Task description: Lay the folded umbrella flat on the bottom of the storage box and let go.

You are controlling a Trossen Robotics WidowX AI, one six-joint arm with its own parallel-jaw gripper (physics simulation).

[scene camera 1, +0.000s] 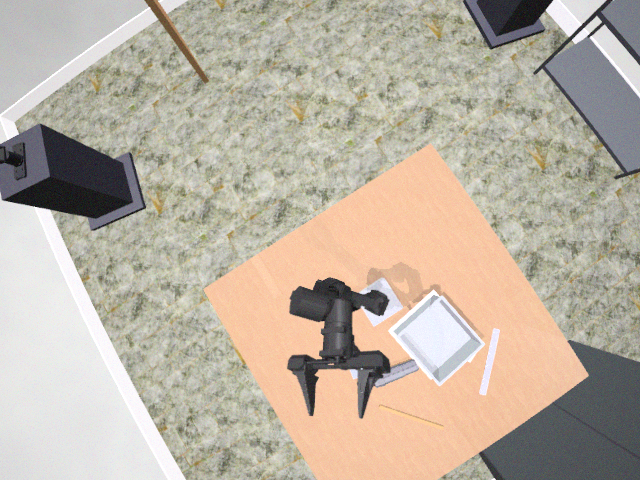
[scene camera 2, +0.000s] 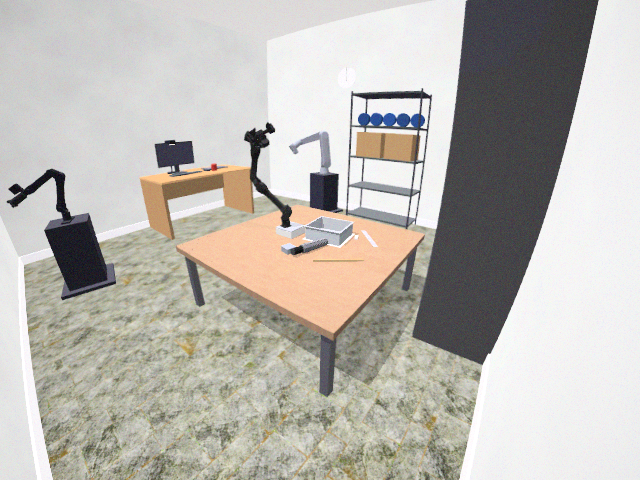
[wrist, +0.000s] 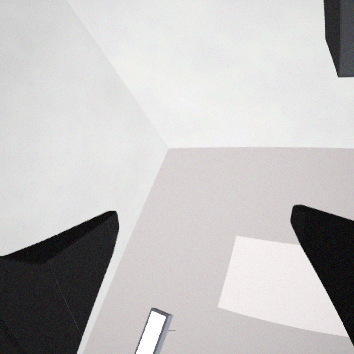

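Pixels of known places: gripper, between the fingertips: (scene camera 1: 334,417) (scene camera 2: 261,125) (wrist: 206,217); arm's base, origin of its link: (scene camera 1: 372,299) (scene camera 2: 285,225).
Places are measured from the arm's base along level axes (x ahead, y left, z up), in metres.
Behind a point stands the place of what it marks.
Note:
The folded umbrella (scene camera 1: 398,372) {x 0.333, y -0.008, z -0.004 m} (scene camera 2: 314,245) {x 0.365, y -0.039, z -0.019 m}, grey with a darker end, lies on the table beside the storage box. Its dark end is by a small light grey block (scene camera 2: 287,248) {x 0.288, y -0.192, z -0.021 m}; the gripper partly covers this end in the first scene view. The storage box (scene camera 1: 455,363) {x 0.377, y 0.230, z 0.012 m} (scene camera 2: 321,236) {x 0.296, y 0.084, z -0.012 m} is a pale grey, open-topped square box, and its visible bottom is bare. My gripper (scene camera 1: 336,415) {x 0.043, y -0.187, z 0.700 m} (wrist: 206,217) {x 0.043, y -0.187, z 0.700 m} is open with nothing between its fingers. The second scene view shows the arm raised high above the table, with the gripper (scene camera 2: 269,128) {x 0.043, y -0.187, z 0.700 m} at its top. The umbrella and box do not show in the wrist view.
The wooden table (scene camera 1: 413,206) {x -0.317, y 0.343, z -0.057 m} (scene camera 2: 289,279) {x 0.538, y -0.360, z -0.057 m} also bears a thin tan stick (scene camera 1: 410,416) {x 0.554, y -0.025, z -0.047 m} (scene camera 2: 338,260) {x 0.564, y -0.025, z -0.050 m} and a white strip (scene camera 1: 489,361) {x 0.460, y 0.397, z -0.055 m} (scene camera 2: 369,238) {x 0.469, y 0.393, z -0.055 m} beside the box. The arm's white base (scene camera 1: 383,315) (scene camera 2: 290,230) {x 0.088, y -0.022, z -0.004 m} stands next to the box. A tall dark cabinet (scene camera 2: 506,170) stands near the table.

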